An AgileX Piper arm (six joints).
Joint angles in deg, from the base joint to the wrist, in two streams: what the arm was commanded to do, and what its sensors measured. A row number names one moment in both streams.
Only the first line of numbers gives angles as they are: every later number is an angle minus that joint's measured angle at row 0.
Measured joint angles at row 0:
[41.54, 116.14, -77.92, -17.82, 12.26, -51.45]
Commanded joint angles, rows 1 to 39:
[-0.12, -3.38, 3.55, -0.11, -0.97, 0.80]
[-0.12, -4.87, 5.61, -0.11, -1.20, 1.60]
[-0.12, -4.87, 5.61, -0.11, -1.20, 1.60]
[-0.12, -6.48, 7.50, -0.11, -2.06, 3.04]
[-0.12, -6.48, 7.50, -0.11, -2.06, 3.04]
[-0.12, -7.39, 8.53, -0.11, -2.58, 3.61]
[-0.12, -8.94, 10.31, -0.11, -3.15, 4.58]
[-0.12, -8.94, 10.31, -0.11, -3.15, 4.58]
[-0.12, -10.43, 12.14, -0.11, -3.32, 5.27]
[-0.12, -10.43, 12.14, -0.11, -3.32, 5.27]
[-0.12, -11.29, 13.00, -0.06, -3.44, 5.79]
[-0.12, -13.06, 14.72, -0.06, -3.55, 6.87]
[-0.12, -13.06, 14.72, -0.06, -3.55, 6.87]
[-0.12, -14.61, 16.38, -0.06, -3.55, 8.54]
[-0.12, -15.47, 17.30, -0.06, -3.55, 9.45]
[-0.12, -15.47, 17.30, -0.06, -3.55, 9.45]
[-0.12, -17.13, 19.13, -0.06, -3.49, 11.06]
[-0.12, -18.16, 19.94, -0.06, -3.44, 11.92]
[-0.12, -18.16, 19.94, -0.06, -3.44, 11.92]
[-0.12, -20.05, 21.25, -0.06, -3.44, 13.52]
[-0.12, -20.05, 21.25, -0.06, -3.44, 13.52]
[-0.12, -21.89, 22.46, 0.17, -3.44, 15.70]
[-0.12, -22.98, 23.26, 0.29, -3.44, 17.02]
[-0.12, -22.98, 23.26, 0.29, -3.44, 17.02]
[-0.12, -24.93, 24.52, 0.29, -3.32, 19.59]
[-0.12, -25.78, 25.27, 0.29, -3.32, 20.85]
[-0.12, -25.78, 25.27, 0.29, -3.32, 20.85]
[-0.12, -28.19, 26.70, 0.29, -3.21, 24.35]
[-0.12, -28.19, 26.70, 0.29, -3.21, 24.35]
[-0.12, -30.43, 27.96, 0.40, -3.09, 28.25]
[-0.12, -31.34, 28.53, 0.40, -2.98, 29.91]
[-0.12, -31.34, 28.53, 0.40, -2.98, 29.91]
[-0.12, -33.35, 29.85, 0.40, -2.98, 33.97]
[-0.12, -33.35, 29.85, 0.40, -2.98, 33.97]
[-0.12, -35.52, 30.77, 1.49, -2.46, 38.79]
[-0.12, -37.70, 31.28, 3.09, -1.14, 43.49]
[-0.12, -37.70, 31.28, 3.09, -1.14, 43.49]
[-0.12, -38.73, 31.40, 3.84, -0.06, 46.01]
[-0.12, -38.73, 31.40, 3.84, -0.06, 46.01]
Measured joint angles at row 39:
[0.00, -35.75, 30.77, 1.66, -2.23, 38.56]
